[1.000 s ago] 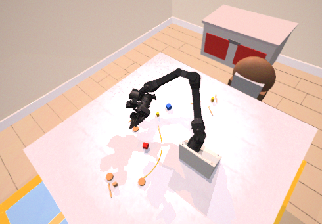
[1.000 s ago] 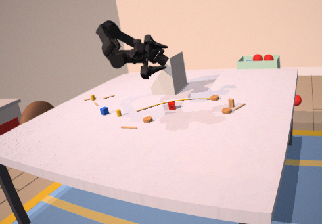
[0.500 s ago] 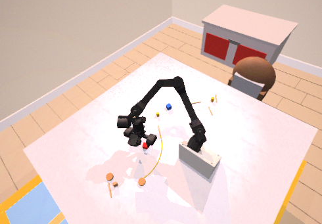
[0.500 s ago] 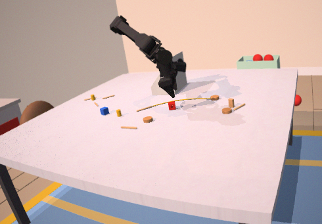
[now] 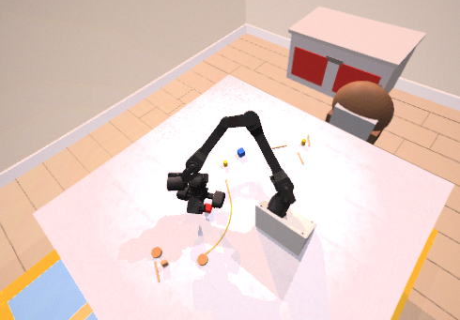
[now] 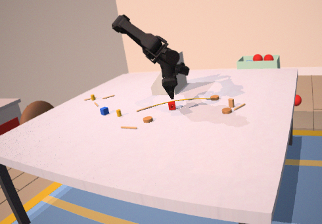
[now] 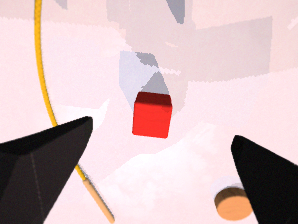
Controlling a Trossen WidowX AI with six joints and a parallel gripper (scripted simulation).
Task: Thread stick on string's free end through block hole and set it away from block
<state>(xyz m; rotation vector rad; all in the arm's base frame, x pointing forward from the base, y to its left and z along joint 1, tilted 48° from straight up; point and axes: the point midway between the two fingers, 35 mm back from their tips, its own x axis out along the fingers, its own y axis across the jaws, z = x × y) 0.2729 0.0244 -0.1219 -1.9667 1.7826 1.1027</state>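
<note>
Now: gripper tip 50 mm above the red block and 10 mm to the left of it. The rest, counted from my gripper tip: thin wooden stick 140 mm to the right, 60 mm below, 10 mm behind; then yellow peg 240 mm to the right, 70 mm ahead, 50 mm below; then small wooden block 250 mm to the left, 40 mm below, 10 mm behind.
</note>
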